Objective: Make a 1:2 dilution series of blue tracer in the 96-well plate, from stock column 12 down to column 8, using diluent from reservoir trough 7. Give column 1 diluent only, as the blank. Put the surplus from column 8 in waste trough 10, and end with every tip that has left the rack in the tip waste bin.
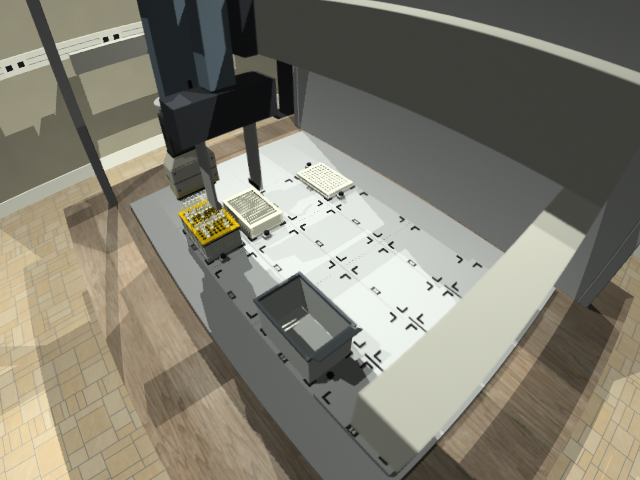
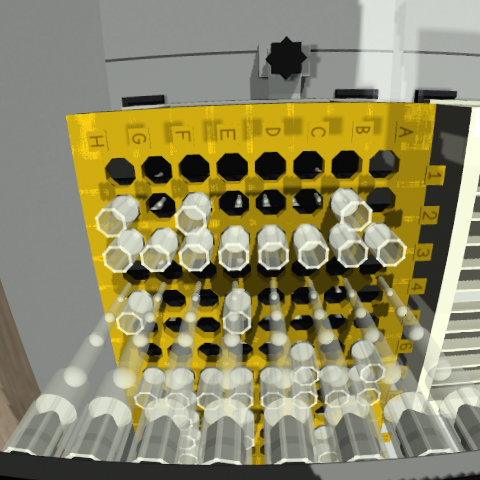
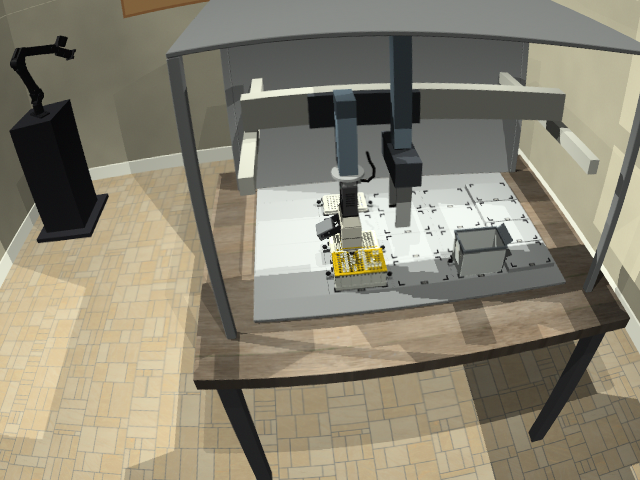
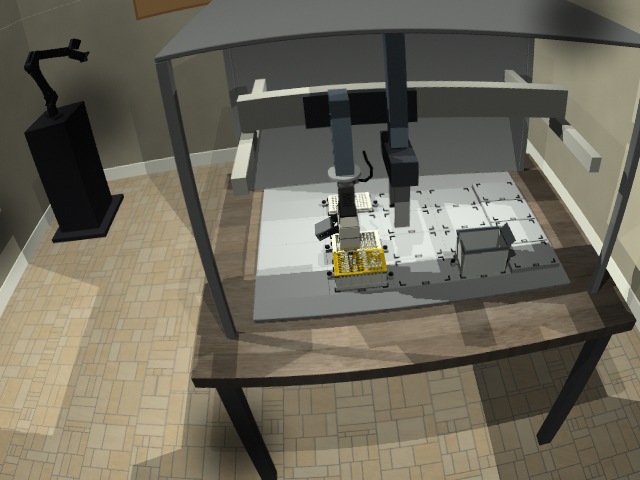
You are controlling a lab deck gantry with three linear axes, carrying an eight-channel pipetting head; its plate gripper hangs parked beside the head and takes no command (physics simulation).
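Note:
The pipetting head is over the back part of the yellow tip rack. Eight clear tips hang from it; their exact height over the holes is unclear. Rack column 1 is empty, column 2 holds three tips and column 3 is full. The reservoir stands beside the rack. The white 96-well plate lies farther back. The grey waste bin stands apart. My plate gripper is open and empty.
A gantry beam crosses behind the head. Dark frame posts stand at the table's corners. A small black arm on a black pedestal stands left of the table. A black clamp knob is beside the rack.

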